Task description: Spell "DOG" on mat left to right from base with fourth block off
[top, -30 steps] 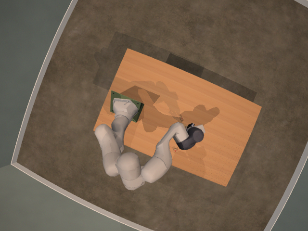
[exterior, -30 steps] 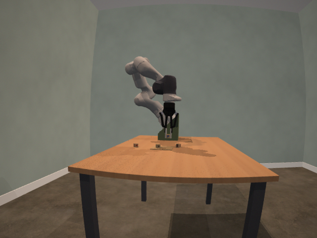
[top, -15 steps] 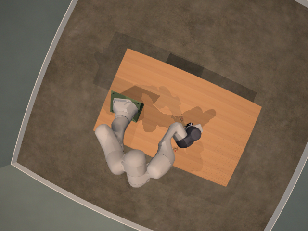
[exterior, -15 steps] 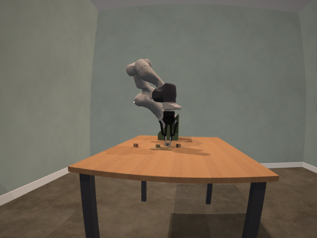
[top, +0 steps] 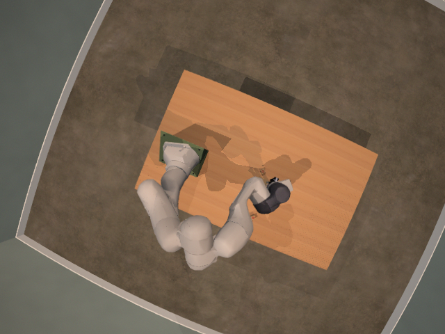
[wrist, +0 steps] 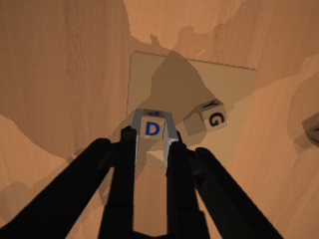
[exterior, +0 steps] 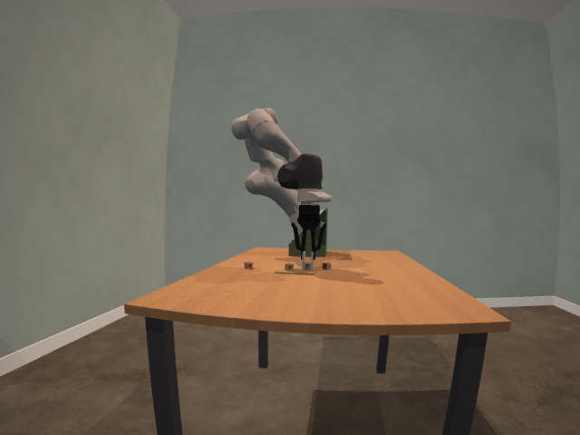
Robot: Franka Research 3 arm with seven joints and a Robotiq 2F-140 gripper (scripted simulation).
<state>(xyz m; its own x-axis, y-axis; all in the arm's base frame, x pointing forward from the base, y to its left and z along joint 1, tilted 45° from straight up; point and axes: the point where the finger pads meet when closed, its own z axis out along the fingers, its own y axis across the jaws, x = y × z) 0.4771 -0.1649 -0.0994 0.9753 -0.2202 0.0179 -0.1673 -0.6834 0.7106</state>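
Right now my hand is 1 cm past the mat, 4 cm to the left of it and 4 cm above it. The rest, counted from my hand: G block (1 cm ahead, 7 cm to the right, 2 cm below).
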